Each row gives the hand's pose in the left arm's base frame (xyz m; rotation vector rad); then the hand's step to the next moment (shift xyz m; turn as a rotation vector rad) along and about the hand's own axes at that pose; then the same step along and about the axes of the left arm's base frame.
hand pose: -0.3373 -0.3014 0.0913 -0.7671 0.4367 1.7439
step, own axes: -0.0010 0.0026 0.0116 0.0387 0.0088 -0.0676
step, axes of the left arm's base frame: -0.0055 0.0059 0.0088 0.0039 -0.0185 -0.0761
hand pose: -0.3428 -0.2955 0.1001 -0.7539 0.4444 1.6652
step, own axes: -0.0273 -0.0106 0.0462 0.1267 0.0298 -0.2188
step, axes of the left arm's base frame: 0.0019 0.0131 0.0531 0.0112 -0.0590 -0.2474
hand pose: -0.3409 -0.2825 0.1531 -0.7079 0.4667 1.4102
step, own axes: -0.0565 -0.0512 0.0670 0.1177 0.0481 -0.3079
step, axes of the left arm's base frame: 0.0359 0.0048 0.0948 0.0021 -0.1268 -0.3080
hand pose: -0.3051 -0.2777 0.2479 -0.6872 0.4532 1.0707
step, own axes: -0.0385 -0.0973 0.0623 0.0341 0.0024 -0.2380
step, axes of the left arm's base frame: 0.0728 -0.0106 0.0970 0.0093 -0.1451 -0.1915
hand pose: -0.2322 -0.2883 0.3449 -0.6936 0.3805 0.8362
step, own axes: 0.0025 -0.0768 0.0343 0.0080 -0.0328 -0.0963
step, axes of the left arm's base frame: 0.0630 -0.0111 0.0546 0.0265 -0.0778 -0.0605
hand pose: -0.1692 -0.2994 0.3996 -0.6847 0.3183 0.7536
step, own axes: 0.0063 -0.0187 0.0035 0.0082 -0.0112 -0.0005
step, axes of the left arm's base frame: 0.0179 -0.0043 0.0079 0.0137 -0.0020 0.0006
